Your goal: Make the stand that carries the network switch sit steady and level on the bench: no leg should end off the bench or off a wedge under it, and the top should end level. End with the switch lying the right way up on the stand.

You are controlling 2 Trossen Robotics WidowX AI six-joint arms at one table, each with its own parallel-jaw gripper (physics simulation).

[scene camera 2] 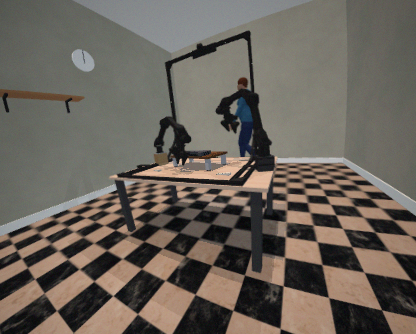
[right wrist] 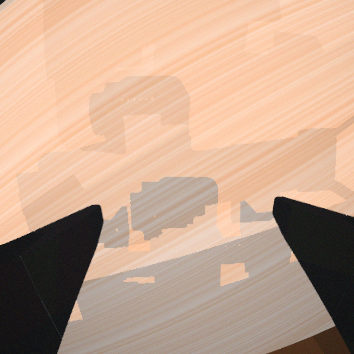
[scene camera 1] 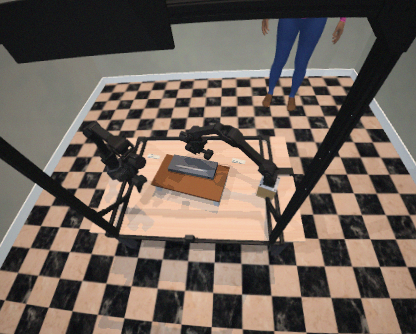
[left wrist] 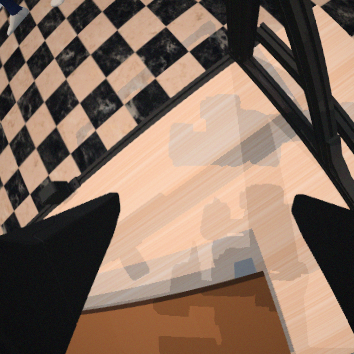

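Where they show: left gripper, between the fingertips: (scene camera 2: 232,132) (scene camera 1: 134,189) (left wrist: 207,201); right gripper, between the fingertips: (scene camera 2: 180,164) (right wrist: 189,209) (scene camera 1: 201,156); left arm's base, origin of its link: (scene camera 2: 264,155) (scene camera 1: 113,165); right arm's base, origin of its link: (scene camera 2: 160,152) (scene camera 1: 269,181).
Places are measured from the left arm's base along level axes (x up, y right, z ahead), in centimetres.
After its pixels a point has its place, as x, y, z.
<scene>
The stand has a brown top (scene camera 1: 190,189) @(1.4, 36.4, 43.7) (left wrist: 200,325) @(1.4, 26.3, 32.5) (right wrist: 325,345) @(0.6, 20.0, 56.6) and pale legs (scene camera 2: 208,164) @(-4.1, 7.0, 35.9). Whether it is level, and how every leg meets the bench, is too small to tell. The dark grey switch (scene camera 1: 192,168) @(4.2, 24.6, 48.5) (scene camera 2: 200,152) @(4.1, 11.3, 41.2) lies on the top's back part in scene camera 1. Two small pale striped pieces, perhaps wedges, lie on the bench behind the stand, one at the left (scene camera 1: 153,156) @(-8.0, -4.6, 25.5) and one at the right (scene camera 1: 238,161) @(-8.2, 21.4, 80.0). My left gripper (scene camera 1: 141,173) (scene camera 2: 230,126) @(15.3, 34.3, 16.6) (left wrist: 207,201) @(15.3, 34.3, 16.6) is open and empty, above the stand's left side. My right gripper (scene camera 1: 199,151) @(-3.5, 12.0, 57.2) (scene camera 2: 179,159) @(-3.5, 12.0, 57.2) (right wrist: 189,209) @(-3.5, 12.0, 57.2) is open and empty, behind the switch.
A tan box (scene camera 1: 266,190) @(1.1, 51.8, 83.6) (scene camera 2: 160,158) @(-1.8, 42.9, 85.3) sits by the right arm's base. Black frame rails (scene camera 1: 190,238) @(-3.3, 61.7, 36.0) edge the wooden bench (scene camera 1: 240,222) @(-8.6, 60.8, 64.7), with black posts rising at its sides. A person (scene camera 1: 300,50) (scene camera 2: 244,112) stands beyond the bench.
</scene>
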